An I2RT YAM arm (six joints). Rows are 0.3 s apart.
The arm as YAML. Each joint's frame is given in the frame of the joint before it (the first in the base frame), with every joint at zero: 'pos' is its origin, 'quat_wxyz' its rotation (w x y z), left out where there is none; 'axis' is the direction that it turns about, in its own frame. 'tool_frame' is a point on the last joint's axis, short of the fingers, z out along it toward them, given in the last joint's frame.
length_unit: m
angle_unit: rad
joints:
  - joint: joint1
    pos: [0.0, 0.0, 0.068]
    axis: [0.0, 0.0, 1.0]
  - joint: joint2
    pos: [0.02, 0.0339, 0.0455]
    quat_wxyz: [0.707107, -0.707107, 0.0, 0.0]
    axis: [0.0, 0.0, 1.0]
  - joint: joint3
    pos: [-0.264, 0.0, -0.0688]
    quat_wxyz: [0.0, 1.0, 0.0, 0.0]
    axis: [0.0, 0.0, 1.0]
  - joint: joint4
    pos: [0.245, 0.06, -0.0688]
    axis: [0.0, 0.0, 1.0]
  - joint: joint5
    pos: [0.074, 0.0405, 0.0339]
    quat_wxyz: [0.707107, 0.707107, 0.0, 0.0]
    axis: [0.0, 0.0, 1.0]
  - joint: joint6
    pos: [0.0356, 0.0, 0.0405]
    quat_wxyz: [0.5, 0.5, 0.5, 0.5]
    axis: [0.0, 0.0, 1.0]
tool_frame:
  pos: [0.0, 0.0, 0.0]
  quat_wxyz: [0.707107, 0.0, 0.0, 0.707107]
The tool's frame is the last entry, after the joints.
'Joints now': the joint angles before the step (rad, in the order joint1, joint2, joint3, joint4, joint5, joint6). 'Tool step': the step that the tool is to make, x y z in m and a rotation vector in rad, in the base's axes. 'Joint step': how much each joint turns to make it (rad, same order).
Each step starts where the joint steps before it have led.
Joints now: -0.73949, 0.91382, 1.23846, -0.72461, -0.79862, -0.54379
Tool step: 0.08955, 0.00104, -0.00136, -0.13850, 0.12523, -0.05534
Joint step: 0.30672, 0.26245, 0.13273, 0.08660, 0.40552, -0.02594
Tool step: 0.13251, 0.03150, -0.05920, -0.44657, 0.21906, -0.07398
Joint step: 0.28725, 0.40437, 0.12475, 0.16213, 0.55161, -0.25979
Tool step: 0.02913, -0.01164, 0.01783, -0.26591, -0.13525, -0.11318
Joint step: -0.00040, 0.08127, 0.06830, 0.23233, 0.20789, -0.17548
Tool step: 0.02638, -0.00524, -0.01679, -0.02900, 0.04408, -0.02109
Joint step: -0.00075, 0.10375, 0.06331, 0.01143, 0.03130, -0.02784
